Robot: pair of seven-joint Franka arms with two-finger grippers.
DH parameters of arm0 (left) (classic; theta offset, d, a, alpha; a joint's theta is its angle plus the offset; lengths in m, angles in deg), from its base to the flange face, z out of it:
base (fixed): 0 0 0 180
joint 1: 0 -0.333 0 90
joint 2: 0 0 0 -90
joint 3: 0 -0.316 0.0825 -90
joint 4: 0 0 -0.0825 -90
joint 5: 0 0.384 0 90
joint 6: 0 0 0.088 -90
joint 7: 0 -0.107 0 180
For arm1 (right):
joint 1: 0 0.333 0 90
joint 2: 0 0 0 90
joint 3: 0 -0.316 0.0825 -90
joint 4: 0 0 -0.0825 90
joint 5: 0 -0.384 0 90
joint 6: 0 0 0.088 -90
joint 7: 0 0.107 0 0
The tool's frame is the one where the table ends.
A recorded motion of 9 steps. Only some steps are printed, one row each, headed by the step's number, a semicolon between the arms.
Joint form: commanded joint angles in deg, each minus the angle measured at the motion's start. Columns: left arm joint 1, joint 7, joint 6, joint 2, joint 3, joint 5, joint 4; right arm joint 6, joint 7, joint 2, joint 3, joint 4, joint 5, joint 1.
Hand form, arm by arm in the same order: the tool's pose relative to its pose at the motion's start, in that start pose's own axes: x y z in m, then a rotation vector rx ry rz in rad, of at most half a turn. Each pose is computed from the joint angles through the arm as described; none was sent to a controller.
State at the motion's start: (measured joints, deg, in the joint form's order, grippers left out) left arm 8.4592 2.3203 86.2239 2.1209 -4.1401 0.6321 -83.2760; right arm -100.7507 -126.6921 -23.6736 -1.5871 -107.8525 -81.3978 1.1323
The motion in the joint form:
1: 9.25 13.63 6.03 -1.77 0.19 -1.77 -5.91; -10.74 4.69 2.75 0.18 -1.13 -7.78 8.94
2: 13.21 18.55 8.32 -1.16 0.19 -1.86 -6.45; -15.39 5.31 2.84 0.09 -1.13 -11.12 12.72
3: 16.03 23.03 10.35 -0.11 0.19 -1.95 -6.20; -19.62 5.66 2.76 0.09 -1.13 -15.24 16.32
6: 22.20 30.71 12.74 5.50 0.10 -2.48 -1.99; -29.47 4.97 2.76 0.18 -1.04 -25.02 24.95
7: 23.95 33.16 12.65 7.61 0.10 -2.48 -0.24; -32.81 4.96 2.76 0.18 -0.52 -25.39 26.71
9: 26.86 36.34 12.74 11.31 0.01 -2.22 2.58; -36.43 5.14 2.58 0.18 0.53 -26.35 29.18
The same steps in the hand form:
1: -0.0112 0.0944 0.0203 -0.0428 0.0259 -0.0732; 0.0364 -0.0092 0.0682 -0.0859 -0.0074 0.0566
2: -0.0140 0.1343 0.0265 -0.0528 0.0419 -0.0907; 0.0436 -0.0153 0.0995 -0.1181 -0.0108 0.0735
3: -0.0141 0.1642 0.0311 -0.0645 0.0589 -0.1204; 0.0485 -0.0229 0.1285 -0.1537 -0.0025 0.0990
6: -0.0081 0.2378 0.0485 -0.0833 0.0663 -0.1492; 0.0593 -0.0512 0.1943 -0.2302 0.0071 0.1477
7: -0.0072 0.2602 0.0561 -0.0800 0.0582 -0.1609; 0.0631 -0.0560 0.2050 -0.2520 -0.0204 0.1405
9: -0.0066 0.2973 0.0722 -0.0684 0.0484 -0.1658; 0.0707 -0.0635 0.2223 -0.2711 -0.0402 0.1356

